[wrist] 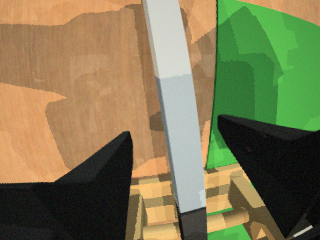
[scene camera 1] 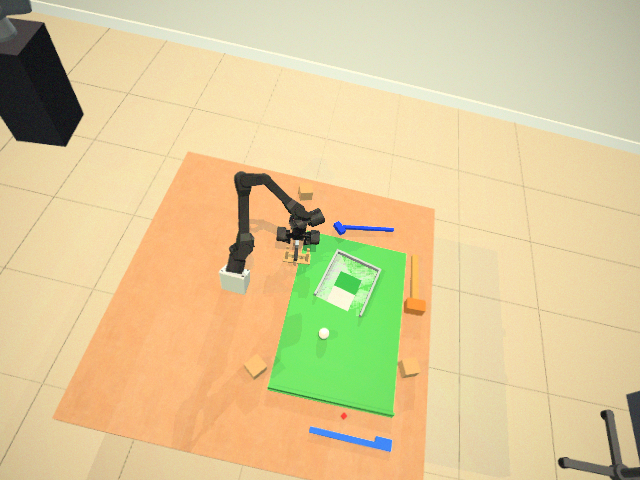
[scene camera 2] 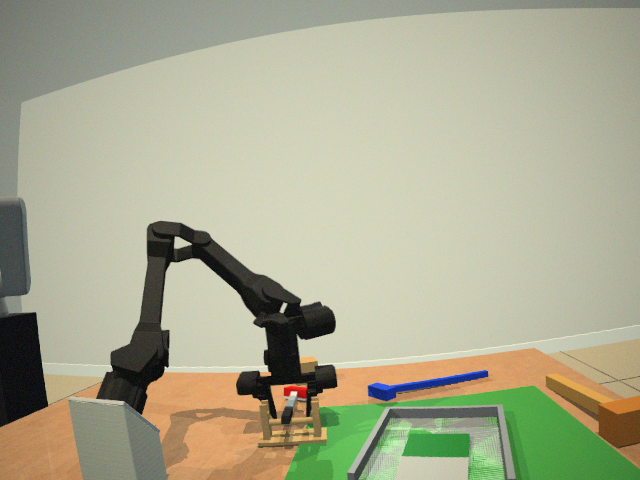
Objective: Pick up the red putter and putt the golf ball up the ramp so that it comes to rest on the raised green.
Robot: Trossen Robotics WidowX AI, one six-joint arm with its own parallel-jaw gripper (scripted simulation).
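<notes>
There's a blue putter here, and a green mat as well. My gripper's in the picture too, and it shows in the wrist view as well; it's open and holding nothing.
</notes>
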